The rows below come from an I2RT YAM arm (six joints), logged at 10 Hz.
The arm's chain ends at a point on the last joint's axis. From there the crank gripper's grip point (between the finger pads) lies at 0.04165 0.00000 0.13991 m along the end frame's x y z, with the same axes.
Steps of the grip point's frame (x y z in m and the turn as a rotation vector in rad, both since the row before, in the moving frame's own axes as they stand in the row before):
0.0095, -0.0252, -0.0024, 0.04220, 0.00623, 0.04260
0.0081, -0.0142, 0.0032, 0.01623, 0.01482, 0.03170
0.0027, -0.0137, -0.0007, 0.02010, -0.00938, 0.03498
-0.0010, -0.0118, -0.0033, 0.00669, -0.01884, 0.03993
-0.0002, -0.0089, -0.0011, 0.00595, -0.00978, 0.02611
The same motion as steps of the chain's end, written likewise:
0.0085, -0.0211, -0.0021, 0.04220, 0.00623, 0.04260
0.0060, -0.0133, 0.0038, 0.01623, 0.01482, 0.03170
0.0040, -0.0123, -0.0011, 0.02010, -0.00938, 0.03498
0.0017, -0.0125, -0.0041, 0.00669, -0.01884, 0.03993
0.0012, -0.0091, -0.0015, 0.00595, -0.00978, 0.02611

